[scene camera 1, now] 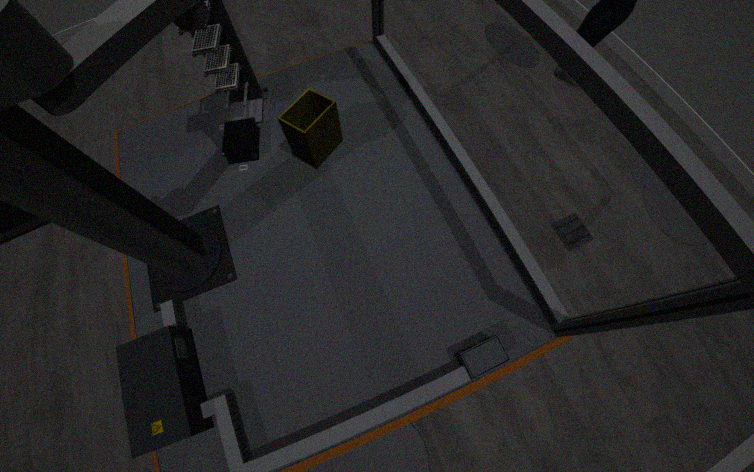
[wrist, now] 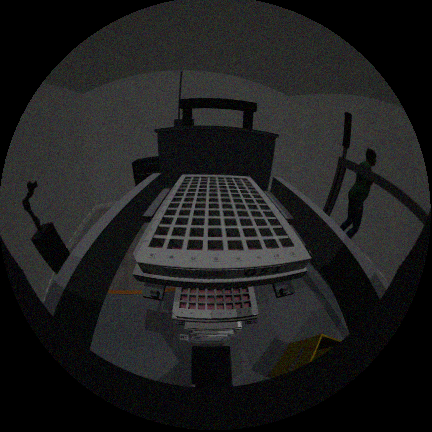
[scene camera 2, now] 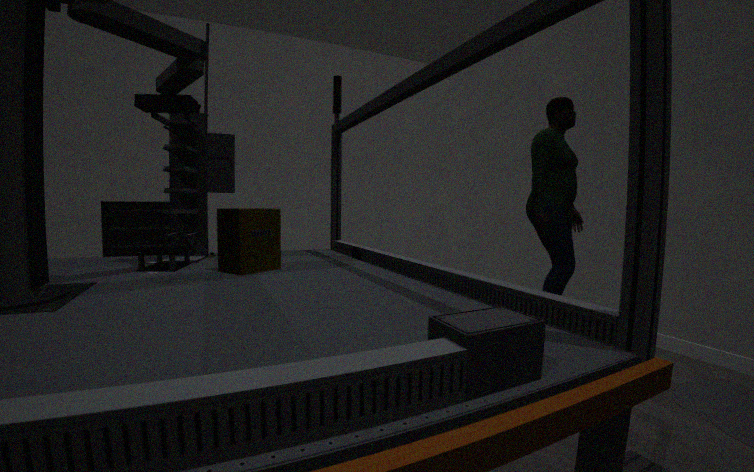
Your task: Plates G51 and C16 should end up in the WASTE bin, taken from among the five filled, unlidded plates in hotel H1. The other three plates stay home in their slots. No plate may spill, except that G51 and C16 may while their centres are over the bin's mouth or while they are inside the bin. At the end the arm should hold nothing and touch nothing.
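Places are measured from the arm's base along level axes (x ahead, y left, z up), in metres.
Pixels of known places: gripper, fingertip midpoint: (wrist: 217,182); arm's base, origin of the base link: (scene camera 1: 189,257) (scene camera 2: 5,304).
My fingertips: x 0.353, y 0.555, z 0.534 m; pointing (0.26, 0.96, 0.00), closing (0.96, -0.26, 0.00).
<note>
For each thing: its top centre in the pictures, then the offset to it from my fingertips. "pt": a spot on its surface instead.
- Plate G51, middle of its top: (wrist: 219,196) (scene camera 2: 181,123) dz -0.004, dx -0.005, dy -0.018 m
- plate with reddish wells, middle of its top: (wrist: 214,266) (scene camera 1: 193,14) (scene camera 2: 181,147) dz -0.092, dx -0.006, dy -0.018 m
- yellow WASTE bin, middle of its top: (scene camera 2: 249,208) (scene camera 1: 306,109) dz -0.322, dx +0.215, dy -0.324 m
- dark box, middle of its top: (wrist: 210,367) (scene camera 2: 165,246) (scene camera 1: 237,133) dz -0.452, dx -0.051, dy -0.184 m
- grey cabinet, surface spot: (scene camera 1: 153,389) pt dz -0.406, dx -0.464, dy -0.959 m
- low box, middle of its top: (scene camera 2: 487,318) (scene camera 1: 485,356) dz -0.447, dx +0.397, dy -1.223 m
Plate G51 (wrist: 222,258), pale with a grid of dark wells, is level in the wrist view, its dim label on the front edge. My gripper (wrist: 217,182) (scene camera 2: 166,104) is shut on it, one finger along each long side. The plate stands slightly above the slot brackets at the top of hotel H1 (scene camera 1: 239,50) (scene camera 2: 186,166) (wrist: 217,150). A plate with reddish wells (wrist: 215,314) sits directly below, with more stacked under it; their labels are unreadable, so I cannot tell which is C16. The yellow WASTE bin (scene camera 1: 312,139) (scene camera 2: 248,240) (wrist: 295,357) stands beside the hotel, its mouth upward.
A dark box (scene camera 1: 240,140) stands in front of the hotel. The arm's column (scene camera 1: 111,194) rises at left. A grey cabinet (scene camera 1: 153,389) and a low box (scene camera 1: 484,357) (scene camera 2: 489,347) stand near the front. A rail fence (scene camera 1: 472,172) runs along the right; a person (scene camera 2: 555,194) (wrist: 360,192) is beyond it.
</note>
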